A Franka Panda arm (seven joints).
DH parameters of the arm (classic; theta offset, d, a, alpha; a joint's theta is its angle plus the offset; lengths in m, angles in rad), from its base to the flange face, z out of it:
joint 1: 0 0.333 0 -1.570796
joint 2: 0 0 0 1.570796
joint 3: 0 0.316 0.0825 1.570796
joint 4: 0 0 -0.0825 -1.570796
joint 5: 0 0.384 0 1.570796
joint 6: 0 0 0.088 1.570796
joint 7: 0 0.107 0 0
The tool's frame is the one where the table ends.
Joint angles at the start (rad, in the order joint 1, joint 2, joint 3, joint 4, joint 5, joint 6, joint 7):
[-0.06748, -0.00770, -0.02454, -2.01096, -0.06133, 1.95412, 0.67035]
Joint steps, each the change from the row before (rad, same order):
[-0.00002, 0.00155, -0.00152, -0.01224, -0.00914, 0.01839, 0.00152]
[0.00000, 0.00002, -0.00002, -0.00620, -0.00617, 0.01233, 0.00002]
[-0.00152, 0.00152, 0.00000, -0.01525, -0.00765, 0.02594, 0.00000]
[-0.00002, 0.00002, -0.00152, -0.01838, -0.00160, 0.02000, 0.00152]
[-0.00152, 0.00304, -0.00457, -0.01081, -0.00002, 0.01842, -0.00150]
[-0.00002, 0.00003, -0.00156, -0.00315, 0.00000, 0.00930, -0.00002]
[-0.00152, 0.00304, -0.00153, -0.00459, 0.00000, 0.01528, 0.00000]
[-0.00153, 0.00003, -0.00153, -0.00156, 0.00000, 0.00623, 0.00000]
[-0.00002, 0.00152, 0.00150, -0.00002, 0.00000, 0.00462, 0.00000]
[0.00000, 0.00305, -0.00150, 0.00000, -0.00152, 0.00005, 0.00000]
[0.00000, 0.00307, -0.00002, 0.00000, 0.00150, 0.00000, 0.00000]
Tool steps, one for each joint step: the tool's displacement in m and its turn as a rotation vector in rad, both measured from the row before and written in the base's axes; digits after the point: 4 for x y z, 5 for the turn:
[-0.0003, -0.0013, -0.0050, -0.00825, -0.00391, 0.00193]
[0.0001, -0.0003, -0.0018, -0.00571, -0.00557, 0.00346]
[-0.0002, -0.0010, -0.0057, -0.00679, -0.00849, 0.00375]
[-0.0018, -0.0005, -0.0068, -0.00083, -0.00157, -0.00081]
[-0.0004, -0.0031, -0.0051, 0.00025, -0.00444, -0.00320]
[0.0002, -0.0008, -0.0007, -0.00024, -0.00609, -0.00086]
[0.0007, -0.0016, -0.0025, -0.00027, -0.00761, -0.00190]
[0.0001, -0.0016, -0.0002, -0.00024, -0.00462, -0.00259]
[0.0007, 0.0008, -0.0004, -0.00019, -0.00306, 0.00183]
[0.0002, -0.0009, -0.0017, -0.00110, 0.00314, -0.00074]
[0.0003, 0.0000, -0.0017, 0.00152, 0.00292, -0.00077]

